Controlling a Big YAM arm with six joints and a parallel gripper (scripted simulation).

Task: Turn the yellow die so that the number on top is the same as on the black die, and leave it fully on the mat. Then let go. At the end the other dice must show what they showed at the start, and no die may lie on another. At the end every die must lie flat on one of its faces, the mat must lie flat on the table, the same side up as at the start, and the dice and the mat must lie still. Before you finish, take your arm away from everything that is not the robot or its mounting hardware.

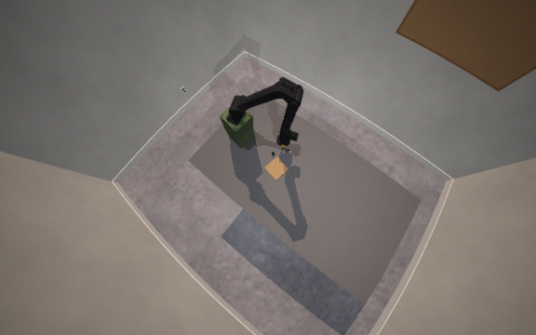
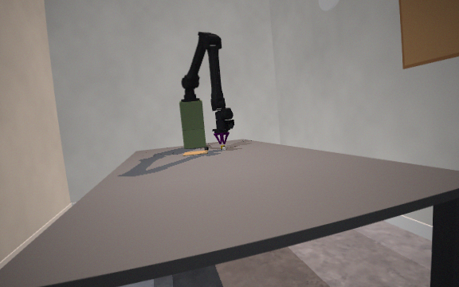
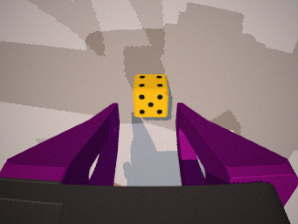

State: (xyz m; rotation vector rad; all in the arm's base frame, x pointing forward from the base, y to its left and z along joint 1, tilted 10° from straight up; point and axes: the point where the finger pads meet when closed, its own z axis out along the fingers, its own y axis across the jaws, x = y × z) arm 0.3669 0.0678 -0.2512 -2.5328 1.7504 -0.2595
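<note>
My gripper is now 30 mm above the yellow die. The rest, counted from my hand: orange mat (190 mm to the right, 40 mm below, 40 mm ahead); white die (80 mm ahead, 30 mm below, 20 mm to the right); black die (100 mm to the right, 40 mm behind, 30 mm below).
</note>
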